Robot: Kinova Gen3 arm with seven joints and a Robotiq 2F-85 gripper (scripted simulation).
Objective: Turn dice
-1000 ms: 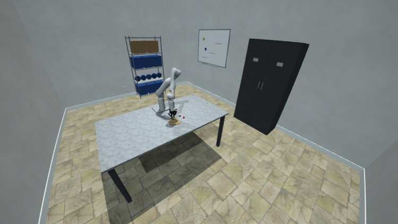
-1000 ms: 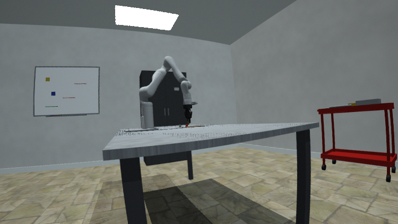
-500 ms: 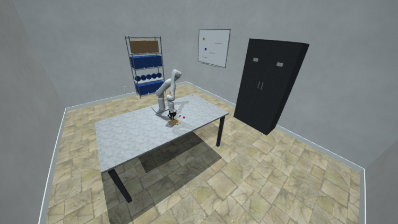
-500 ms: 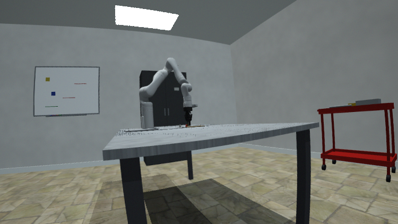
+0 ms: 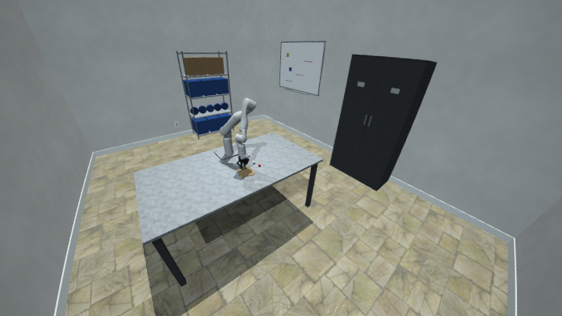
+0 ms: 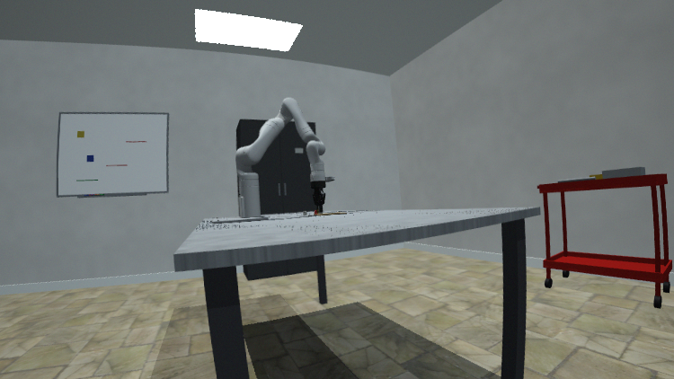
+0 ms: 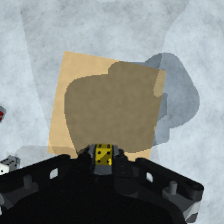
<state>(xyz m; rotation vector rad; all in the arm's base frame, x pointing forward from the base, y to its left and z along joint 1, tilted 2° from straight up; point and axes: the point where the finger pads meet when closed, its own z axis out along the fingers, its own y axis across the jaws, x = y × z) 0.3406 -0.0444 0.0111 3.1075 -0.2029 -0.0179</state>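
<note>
Right now the yellow die is 10 mm below my hand. Round my hand: red die: 160 mm to the left, 60 mm ahead, 20 mm below; tan mat: 50 mm ahead, 30 mm below, 10 mm to the right; white die: 140 mm to the left, 20 mm below, 20 mm behind.
</note>
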